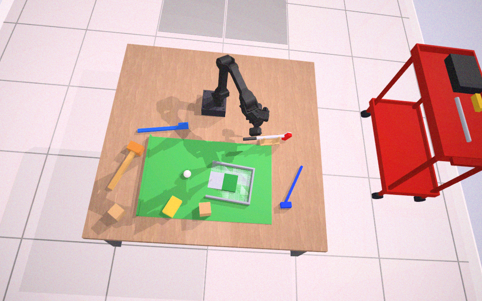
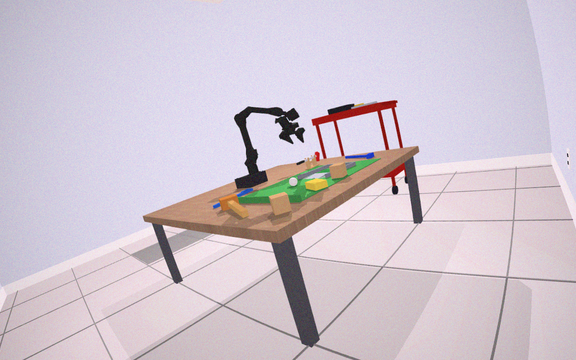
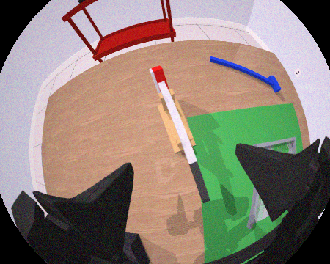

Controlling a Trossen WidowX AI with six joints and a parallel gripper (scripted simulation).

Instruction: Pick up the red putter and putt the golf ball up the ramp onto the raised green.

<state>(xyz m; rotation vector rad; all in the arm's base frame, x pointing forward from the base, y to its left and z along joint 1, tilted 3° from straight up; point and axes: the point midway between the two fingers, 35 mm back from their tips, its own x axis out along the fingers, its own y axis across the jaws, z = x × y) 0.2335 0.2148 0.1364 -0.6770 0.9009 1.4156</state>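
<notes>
Right now my gripper tip is 120 mm above the red putter and 60 mm to the right of it. Round my gripper tip: green mat 290 mm to the right, 250 mm ahead, 180 mm below; white golf ball 410 mm to the right, 230 mm ahead, 160 mm below; wooden stand 150 mm below, 80 mm to the left.
</notes>
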